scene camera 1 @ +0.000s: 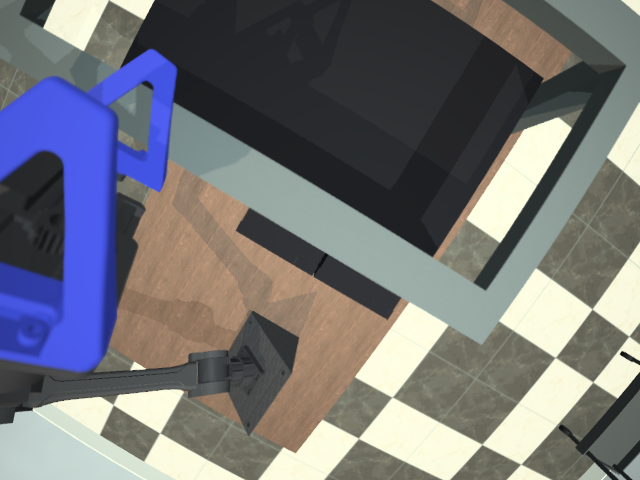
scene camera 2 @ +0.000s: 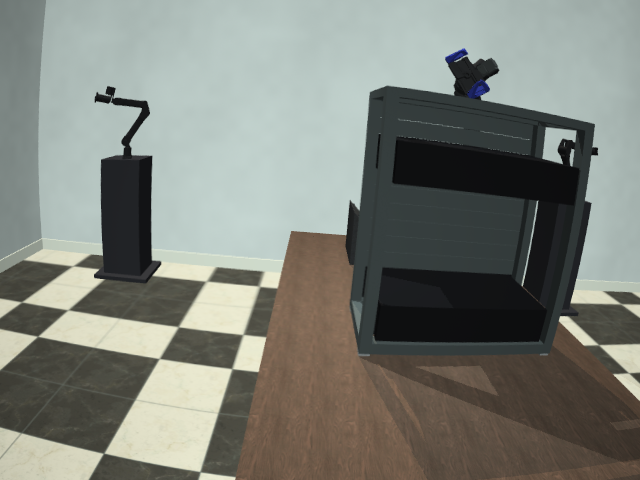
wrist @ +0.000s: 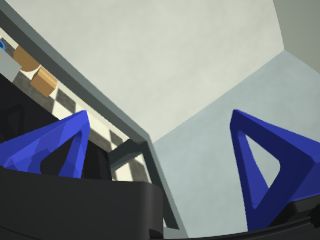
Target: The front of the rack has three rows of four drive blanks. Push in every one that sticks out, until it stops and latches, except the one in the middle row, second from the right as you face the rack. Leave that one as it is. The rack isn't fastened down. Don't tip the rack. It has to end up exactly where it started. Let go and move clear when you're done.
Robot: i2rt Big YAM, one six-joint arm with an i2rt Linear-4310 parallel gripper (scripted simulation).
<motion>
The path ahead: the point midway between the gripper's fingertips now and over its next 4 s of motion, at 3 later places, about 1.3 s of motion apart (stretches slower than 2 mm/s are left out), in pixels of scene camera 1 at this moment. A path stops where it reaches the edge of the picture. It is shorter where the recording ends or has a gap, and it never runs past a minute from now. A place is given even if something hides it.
My gripper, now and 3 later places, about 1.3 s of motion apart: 140,69; 246,383; 246,378; 309,319
</motion>
